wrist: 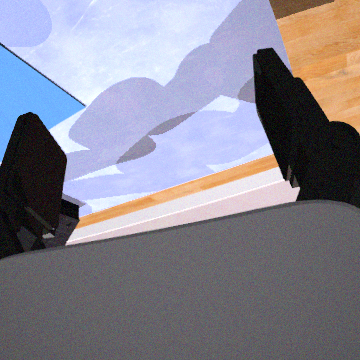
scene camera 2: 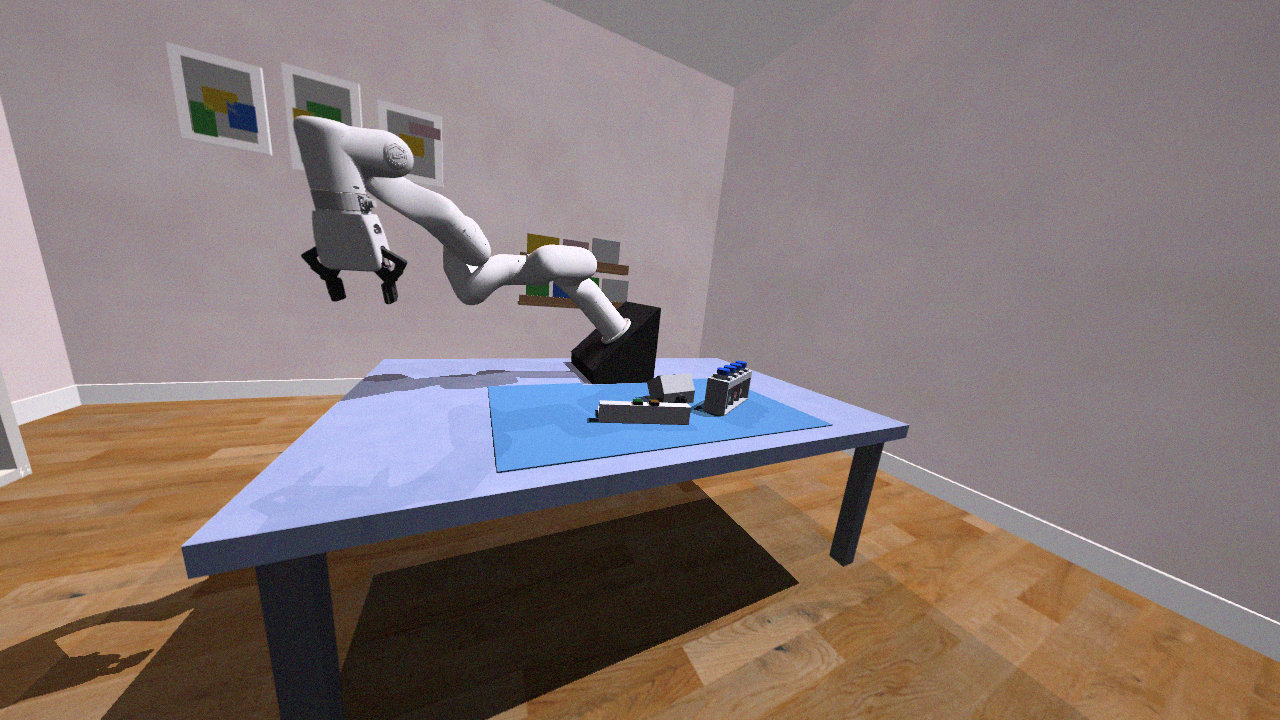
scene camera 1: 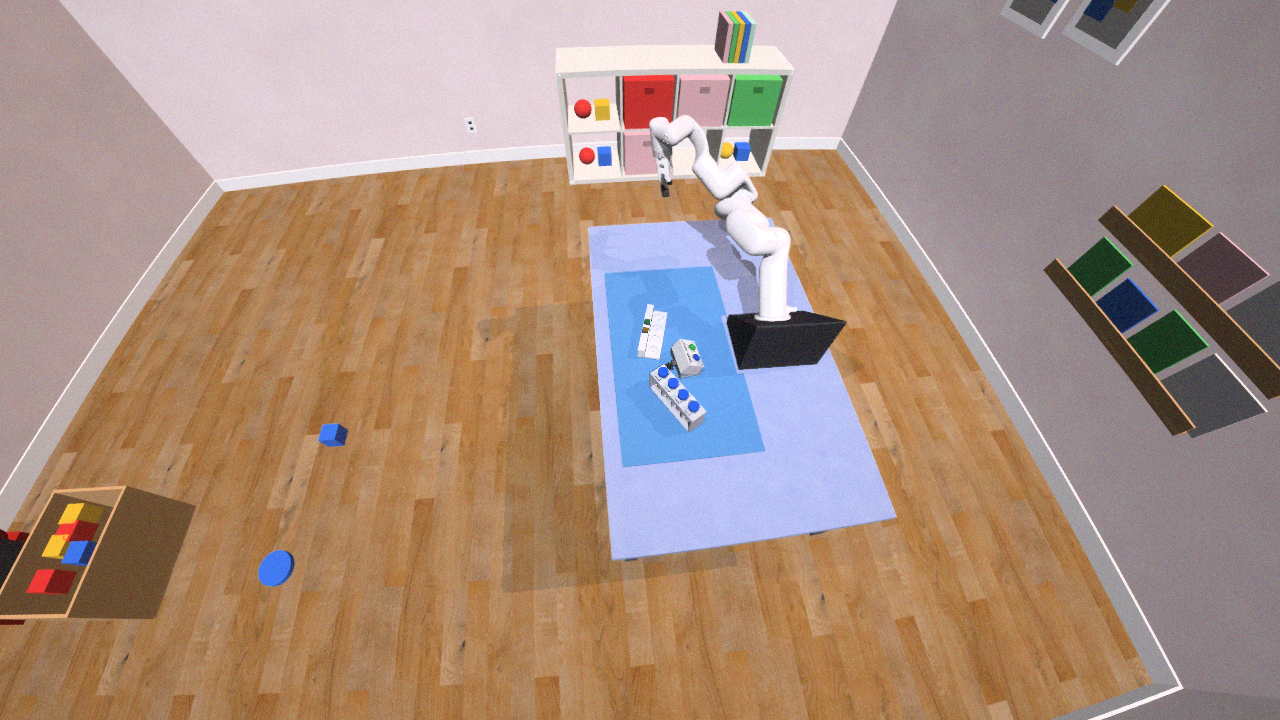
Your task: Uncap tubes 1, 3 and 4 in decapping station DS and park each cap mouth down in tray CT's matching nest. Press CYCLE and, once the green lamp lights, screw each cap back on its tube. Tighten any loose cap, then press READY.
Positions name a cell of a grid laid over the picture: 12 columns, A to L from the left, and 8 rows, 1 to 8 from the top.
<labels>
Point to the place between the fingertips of my gripper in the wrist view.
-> At E3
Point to a lamp box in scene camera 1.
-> G5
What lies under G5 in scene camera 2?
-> A lamp box.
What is my gripper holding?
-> Nothing.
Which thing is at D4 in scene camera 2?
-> My gripper.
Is my gripper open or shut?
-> Open.
</labels>
